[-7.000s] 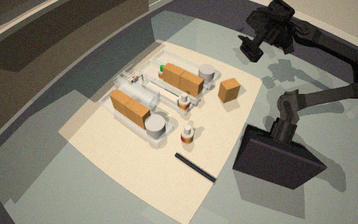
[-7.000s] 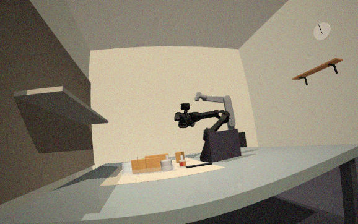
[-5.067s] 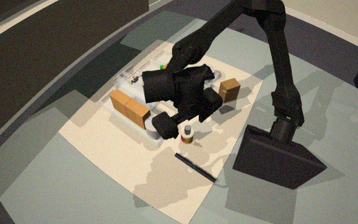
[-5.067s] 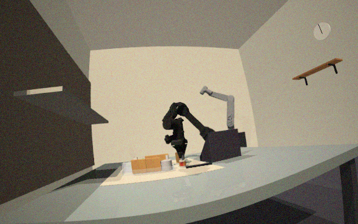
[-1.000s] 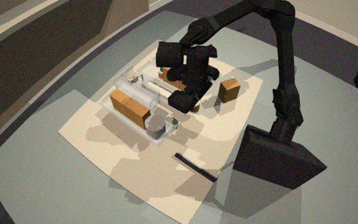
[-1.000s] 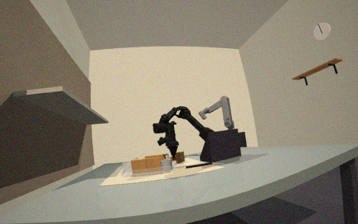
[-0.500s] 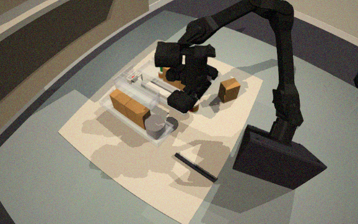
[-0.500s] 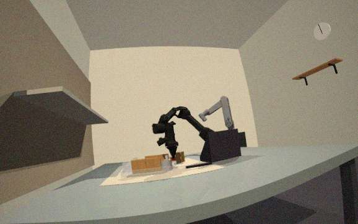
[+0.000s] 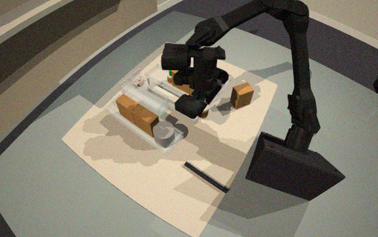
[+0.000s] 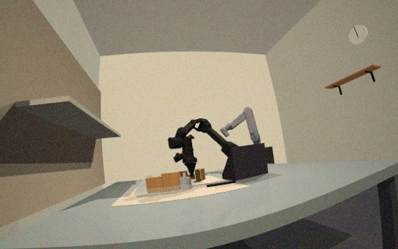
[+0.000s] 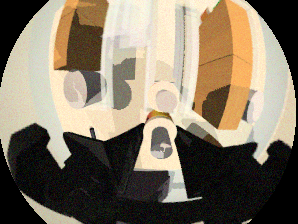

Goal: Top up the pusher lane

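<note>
Now: the translucent lane rack 18 cm ahead of my gripper tip, 3 cm below it and 2 cm to the right of it. From my gripper tip the other things lie so: orange box (12 cm to the right, 10 cm behind, 1 cm below); black bar (18 cm to the left, 8 cm behind, 4 cm below).
</note>
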